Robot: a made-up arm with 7 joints.
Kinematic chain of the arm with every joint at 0, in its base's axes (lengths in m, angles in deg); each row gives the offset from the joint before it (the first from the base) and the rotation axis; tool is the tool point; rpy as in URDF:
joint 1: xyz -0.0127 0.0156 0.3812 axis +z
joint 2: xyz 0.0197 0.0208 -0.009 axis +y
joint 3: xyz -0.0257 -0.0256 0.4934 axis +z
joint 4: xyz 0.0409 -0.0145 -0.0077 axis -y
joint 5: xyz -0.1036 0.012 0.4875 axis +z
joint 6: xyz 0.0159 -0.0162 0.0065 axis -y
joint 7: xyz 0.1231 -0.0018 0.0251 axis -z
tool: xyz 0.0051 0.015 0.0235 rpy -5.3 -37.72 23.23
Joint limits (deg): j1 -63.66..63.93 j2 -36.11..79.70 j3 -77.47..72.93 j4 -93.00..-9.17 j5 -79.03..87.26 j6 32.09..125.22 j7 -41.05..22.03
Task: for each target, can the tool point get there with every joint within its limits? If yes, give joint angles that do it. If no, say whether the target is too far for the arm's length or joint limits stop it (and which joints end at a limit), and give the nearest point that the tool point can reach.
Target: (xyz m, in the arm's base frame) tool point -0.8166 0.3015 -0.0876
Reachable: no: joint limits stop it (at a limit: joint 1, joint 2, joint 4, joint 6, joint 7) | nearest point -0.2928 0.7278 0.1782 | short by 0.726 m
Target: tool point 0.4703 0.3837 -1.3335
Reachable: no: too far | nearest point 0.5005 0.4067 -0.1768 | short by 1.157 m
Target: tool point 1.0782 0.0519 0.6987
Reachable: yes | joints 5.99 67.57 -33.15 -21.98 -29.79 89.91 0.28
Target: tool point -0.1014 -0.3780 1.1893
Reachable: yes | joints -35.26 -25.83 -35.12 -74.22 -4.77 40.78 -12.28
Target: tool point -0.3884 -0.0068 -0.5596
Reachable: no: joint limits stop it (at a limit: joint 1, joint 2, joint 4, joint 6, joint 7) | nearest point 0.0329 -0.5981 -0.1167 | short by 0.851 m
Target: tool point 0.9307 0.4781 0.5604
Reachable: yes | joints 37.78 59.36 -33.07 -54.79 -30.66 109.89 -15.73
